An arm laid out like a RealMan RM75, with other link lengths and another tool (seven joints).
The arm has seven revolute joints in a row. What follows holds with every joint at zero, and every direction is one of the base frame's. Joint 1 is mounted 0.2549 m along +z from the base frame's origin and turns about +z. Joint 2 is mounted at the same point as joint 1 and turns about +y. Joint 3 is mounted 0.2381 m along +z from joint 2 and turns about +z. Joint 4 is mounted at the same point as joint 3 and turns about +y. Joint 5 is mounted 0.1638 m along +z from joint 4 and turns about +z. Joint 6 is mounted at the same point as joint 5 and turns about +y. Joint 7 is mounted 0.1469 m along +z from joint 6 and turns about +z. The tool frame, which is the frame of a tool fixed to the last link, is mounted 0.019 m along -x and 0.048 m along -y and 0.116 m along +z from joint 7; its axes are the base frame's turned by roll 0, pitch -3.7 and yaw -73.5 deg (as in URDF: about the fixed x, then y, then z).
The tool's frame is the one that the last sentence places.
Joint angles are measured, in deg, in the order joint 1, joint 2, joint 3, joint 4, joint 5, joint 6, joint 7. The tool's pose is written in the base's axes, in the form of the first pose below.
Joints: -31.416, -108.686, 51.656, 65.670, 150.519, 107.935, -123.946
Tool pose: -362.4 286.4 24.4 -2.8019 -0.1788 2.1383
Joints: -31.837, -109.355, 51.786, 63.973, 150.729, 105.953, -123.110
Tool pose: -362.4 290.3 16.7 -2.8080 -0.1751 2.1282
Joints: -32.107, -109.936, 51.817, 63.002, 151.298, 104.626, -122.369
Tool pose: -363.3 292.6 12.0 -2.8063 -0.1747 2.1186
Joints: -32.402, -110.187, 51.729, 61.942, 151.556, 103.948, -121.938
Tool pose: -363.6 292.9 8.3 -2.8070 -0.1687 2.1181
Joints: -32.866, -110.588, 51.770, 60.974, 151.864, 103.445, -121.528
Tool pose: -362.4 293.2 3.5 -2.8055 -0.1581 2.1139
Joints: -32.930, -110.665, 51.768, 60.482, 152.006, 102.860, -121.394
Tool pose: -363.4 293.9 2.4 -2.8056 -0.1604 2.1140
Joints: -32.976, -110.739, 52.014, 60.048, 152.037, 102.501, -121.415
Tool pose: -364.0 293.5 0.8 -2.8036 -0.1584 2.1152
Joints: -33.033, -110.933, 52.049, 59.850, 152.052, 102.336, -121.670
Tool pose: -363.5 293.1 -1.1 -2.8059 -0.1569 2.1200
